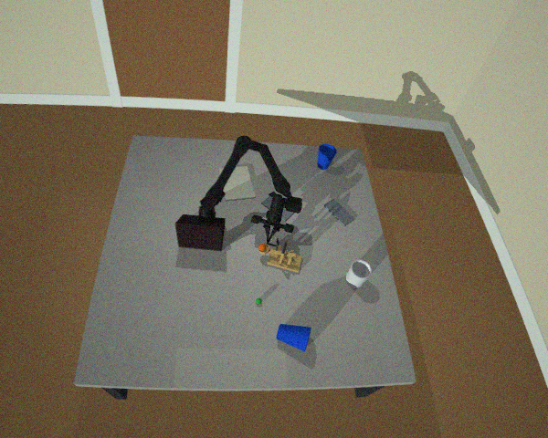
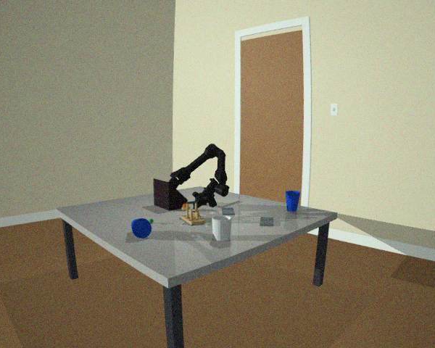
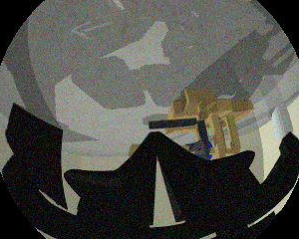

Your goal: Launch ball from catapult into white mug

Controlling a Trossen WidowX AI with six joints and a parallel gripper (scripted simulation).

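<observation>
Right now the orange ball is 40 mm to the right of my gripper tip, 30 mm behind it and 20 mm above it. The rest, counted from my gripper tip: green ball 260 mm to the right, 60 mm behind, 30 mm below; then pale sheet 380 mm to the left, 120 mm behind, 40 mm below; then wooden catapult 40 mm to the right, 40 mm ahead, 10 mm above.
</observation>
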